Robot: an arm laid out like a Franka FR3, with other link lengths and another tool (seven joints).
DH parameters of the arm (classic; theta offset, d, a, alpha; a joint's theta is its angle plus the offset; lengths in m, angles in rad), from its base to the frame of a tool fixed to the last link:
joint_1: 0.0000 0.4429 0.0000 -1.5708
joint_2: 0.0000 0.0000 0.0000 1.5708
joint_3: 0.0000 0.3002 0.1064 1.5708
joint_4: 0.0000 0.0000 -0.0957 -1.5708
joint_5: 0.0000 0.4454 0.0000 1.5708
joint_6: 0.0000 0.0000 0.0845 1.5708
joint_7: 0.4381 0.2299 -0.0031 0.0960
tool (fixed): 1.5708 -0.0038 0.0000 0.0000
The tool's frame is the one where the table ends.
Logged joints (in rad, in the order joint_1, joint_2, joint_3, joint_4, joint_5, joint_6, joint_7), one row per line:
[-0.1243 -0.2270 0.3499 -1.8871 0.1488 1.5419 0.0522]
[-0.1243 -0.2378 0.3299 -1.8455 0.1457 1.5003 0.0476]
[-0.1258 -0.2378 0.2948 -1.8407 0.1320 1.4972 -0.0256]
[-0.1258 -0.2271 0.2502 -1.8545 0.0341 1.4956 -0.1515]
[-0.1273 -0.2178 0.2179 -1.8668 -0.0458 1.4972 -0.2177]
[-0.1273 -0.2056 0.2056 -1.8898 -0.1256 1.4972 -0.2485]
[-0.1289 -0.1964 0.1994 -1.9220 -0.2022 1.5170 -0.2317]
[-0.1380 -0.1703 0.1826 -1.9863 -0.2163 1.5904 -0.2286]
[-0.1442 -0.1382 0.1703 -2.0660 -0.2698 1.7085 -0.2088]
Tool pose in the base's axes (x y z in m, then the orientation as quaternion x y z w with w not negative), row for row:
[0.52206 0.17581 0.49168 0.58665 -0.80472 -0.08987 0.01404]
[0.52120 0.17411 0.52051 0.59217 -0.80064 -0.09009 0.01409]
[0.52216 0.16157 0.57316 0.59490 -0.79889 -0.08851 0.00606]
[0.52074 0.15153 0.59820 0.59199 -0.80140 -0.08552 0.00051]
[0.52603 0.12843 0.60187 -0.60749 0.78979 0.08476 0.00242]
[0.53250 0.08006 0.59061 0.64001 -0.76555 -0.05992 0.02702]
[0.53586 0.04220 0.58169 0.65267 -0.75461 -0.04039 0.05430]
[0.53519 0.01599 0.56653 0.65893 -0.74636 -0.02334 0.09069]
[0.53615 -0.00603 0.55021 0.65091 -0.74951 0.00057 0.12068]
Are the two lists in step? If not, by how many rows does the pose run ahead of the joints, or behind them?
The pose runs 2 rows behind the joints: the pose in row i belongs to the joints in row i - 2.
